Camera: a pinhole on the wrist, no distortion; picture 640 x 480 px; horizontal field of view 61.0 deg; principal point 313.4 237.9 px. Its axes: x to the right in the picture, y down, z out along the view. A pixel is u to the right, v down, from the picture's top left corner.
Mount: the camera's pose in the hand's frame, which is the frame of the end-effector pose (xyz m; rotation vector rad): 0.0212 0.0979 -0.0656 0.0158 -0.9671 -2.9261
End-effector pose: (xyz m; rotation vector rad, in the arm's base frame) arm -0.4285 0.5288 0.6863 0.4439 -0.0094 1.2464
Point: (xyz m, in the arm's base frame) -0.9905 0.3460 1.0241
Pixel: 580 18
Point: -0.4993 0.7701 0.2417
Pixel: behind the camera
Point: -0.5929 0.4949 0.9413
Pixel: 385 346
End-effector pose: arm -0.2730 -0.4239 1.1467 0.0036 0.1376 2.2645
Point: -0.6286 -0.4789 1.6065
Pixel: 159 338
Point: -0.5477 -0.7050 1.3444
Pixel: 390 57
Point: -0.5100 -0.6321 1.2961
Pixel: 356 88
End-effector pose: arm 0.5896 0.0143 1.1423 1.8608 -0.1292 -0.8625
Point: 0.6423 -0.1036 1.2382
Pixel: 192 339
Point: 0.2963 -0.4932 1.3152
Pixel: 392 413
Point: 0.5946 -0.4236 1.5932
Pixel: 332 24
